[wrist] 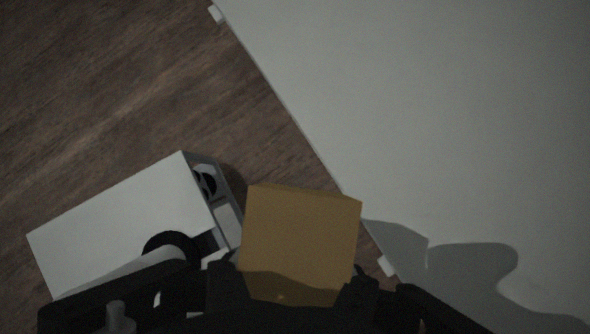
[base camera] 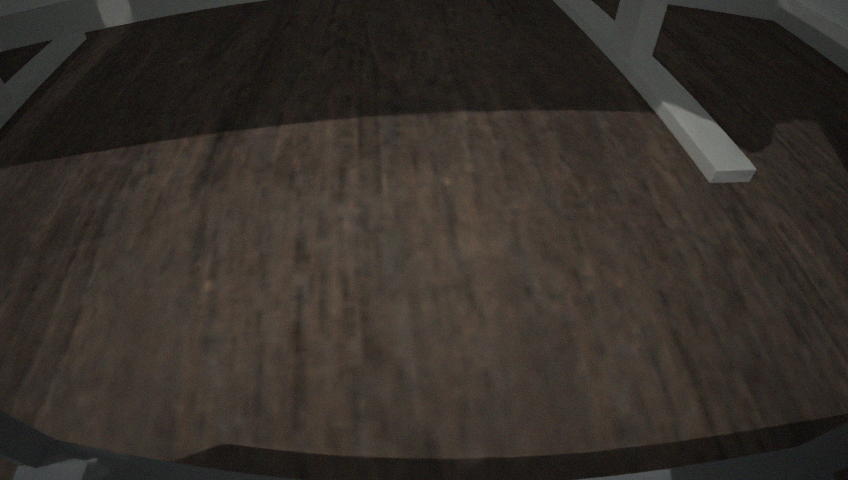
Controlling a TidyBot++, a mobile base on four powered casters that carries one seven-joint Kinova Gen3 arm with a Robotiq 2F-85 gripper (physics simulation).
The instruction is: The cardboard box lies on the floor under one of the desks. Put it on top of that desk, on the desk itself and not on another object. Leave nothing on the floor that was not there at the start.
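Frame: origin at the arm's base, x ahead, y down, z left, level; millimetres.
Seen in the pictures: gripper, fingertip midpoint: [wrist: 292,265].
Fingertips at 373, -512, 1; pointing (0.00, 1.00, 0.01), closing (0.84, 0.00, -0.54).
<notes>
Offsets run from my fingertips to a thing's top centre, as dx, dy, dz. "spot": to the spot under its first point. Level surfaces: height alone.
The cardboard box @[+1, -47, +2] [wrist: 301,232] is a yellow-brown block at the lower middle of the wrist view. My gripper [wrist: 292,265] is shut on it, with one dark finger on each side. The box hangs above the floor, close to the edge of a pale grey desk top @[dy +188] [wrist: 425,115] that fills the right of the wrist view. The box's right side overlaps that edge in the view. The gripper's shadow falls on the desk top. The box does not show in the base camera view.
My white mobile base [wrist: 120,210] is at the lower left of the wrist view, on dark wood floor @[dy +908] [wrist: 125,90] [base camera: 416,267]. In the base camera view a pale desk foot @[spot: +227, +883, -404] [base camera: 705,136] reaches forward at the right, and another desk leg part @[spot: +497, +892, +833] [base camera: 44,71] shows at the upper left.
</notes>
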